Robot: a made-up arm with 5 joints.
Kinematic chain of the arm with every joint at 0, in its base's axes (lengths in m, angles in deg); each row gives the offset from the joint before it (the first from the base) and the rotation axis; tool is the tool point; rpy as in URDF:
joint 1: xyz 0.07 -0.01 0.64 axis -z
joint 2: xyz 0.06 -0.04 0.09 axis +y
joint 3: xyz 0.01 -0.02 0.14 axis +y
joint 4: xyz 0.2 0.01 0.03 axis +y
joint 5: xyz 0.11 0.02 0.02 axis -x
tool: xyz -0.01 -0.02 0 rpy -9.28 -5.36 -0.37
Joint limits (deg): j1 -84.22..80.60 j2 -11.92..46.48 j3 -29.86..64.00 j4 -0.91..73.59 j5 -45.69..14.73
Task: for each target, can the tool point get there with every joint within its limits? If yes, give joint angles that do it. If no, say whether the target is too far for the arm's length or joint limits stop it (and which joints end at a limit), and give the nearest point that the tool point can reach.
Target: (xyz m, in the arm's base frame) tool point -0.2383 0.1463 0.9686
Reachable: no: joint limits stop it (at a limit: joint 1, joint 2, joint 3, joint 4, joint 5) | nearest point 0.1397 0.2423 0.9768 | short by 0.390 m
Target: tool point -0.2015 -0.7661 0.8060
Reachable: no: too far | nearest point 0.0982 -0.4833 0.7873 | short by 0.412 m
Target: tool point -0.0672 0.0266 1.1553
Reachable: no: joint limits stop it (at a limit: joint 1, joint 2, joint 3, joint 4, joint 5) | nearest point 0.1419 0.2104 1.1109 | short by 0.282 m
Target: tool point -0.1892 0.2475 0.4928
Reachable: no: joint limits stop it (at a limit: joint 1, joint 2, joint 4, joint 5) | nearest point 0.1364 0.2090 0.5222 | short by 0.329 m
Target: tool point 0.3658 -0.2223 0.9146
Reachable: yes | joints 27.78 3.93 -19.01 46.90 1.24
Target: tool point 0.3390 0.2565 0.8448
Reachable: yes | joints -52.26 1.60 8.45 10.22 -11.28
